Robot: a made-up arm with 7 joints. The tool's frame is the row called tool.
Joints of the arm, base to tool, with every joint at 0 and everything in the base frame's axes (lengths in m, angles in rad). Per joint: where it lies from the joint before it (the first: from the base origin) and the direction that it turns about. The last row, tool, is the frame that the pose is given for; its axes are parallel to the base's.
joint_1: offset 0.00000 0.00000 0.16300 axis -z
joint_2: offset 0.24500 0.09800 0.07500 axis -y
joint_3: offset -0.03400 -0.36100 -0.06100 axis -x
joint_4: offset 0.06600 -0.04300 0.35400 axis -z
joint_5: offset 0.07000 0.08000 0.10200 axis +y
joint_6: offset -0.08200 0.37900 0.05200 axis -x
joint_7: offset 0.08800 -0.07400 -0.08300 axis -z
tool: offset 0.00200 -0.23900 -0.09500
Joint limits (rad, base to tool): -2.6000..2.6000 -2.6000..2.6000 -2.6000..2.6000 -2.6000..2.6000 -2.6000..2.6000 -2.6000..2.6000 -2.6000..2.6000
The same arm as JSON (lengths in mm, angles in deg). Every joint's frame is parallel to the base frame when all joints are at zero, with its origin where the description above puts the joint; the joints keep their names.
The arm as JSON. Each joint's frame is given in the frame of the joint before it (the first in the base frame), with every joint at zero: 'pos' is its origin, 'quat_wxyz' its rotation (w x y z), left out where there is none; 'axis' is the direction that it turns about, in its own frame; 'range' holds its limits. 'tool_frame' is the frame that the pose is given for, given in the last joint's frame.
{
  "length_unit": "mm",
  "angle_unit": "deg",
  "joints": [
    {
      "joint": "joint_1",
      "pos": [
        0.0,
        0.0,
        163.0
      ],
      "axis": [
        0.0,
        0.0,
        -1.0
      ],
      "range": [
        -148.97,
        148.97
      ]
    },
    {
      "joint": "joint_2",
      "pos": [
        245.0,
        98.0,
        75.0
      ],
      "axis": [
        0.0,
        -1.0,
        0.0
      ],
      "range": [
        -148.97,
        148.97
      ]
    },
    {
      "joint": "joint_3",
      "pos": [
        -34.0,
        -361.0,
        -61.0
      ],
      "axis": [
        -1.0,
        0.0,
        0.0
      ],
      "range": [
        -148.97,
        148.97
      ]
    },
    {
      "joint": "joint_4",
      "pos": [
        66.0,
        -43.0,
        354.0
      ],
      "axis": [
        0.0,
        0.0,
        -1.0
      ],
      "range": [
        -148.97,
        148.97
      ]
    },
    {
      "joint": "joint_5",
      "pos": [
        70.0,
        80.0,
        102.0
      ],
      "axis": [
        0.0,
        1.0,
        0.0
      ],
      "range": [
        -148.97,
        148.97
      ]
    },
    {
      "joint": "joint_6",
      "pos": [
        -82.0,
        379.0,
        52.0
      ],
      "axis": [
        -1.0,
        0.0,
        0.0
      ],
      "range": [
        -148.97,
        148.97
      ]
    },
    {
      "joint": "joint_7",
      "pos": [
        88.0,
        -74.0,
        -83.0
      ],
      "axis": [
        0.0,
        0.0,
        -1.0
      ],
      "range": [
        -148.97,
        148.97
      ]
    }
  ],
  "tool_frame": {
    "pos": [
      2.0,
      -239.0,
      -95.0
    ]
  }
}

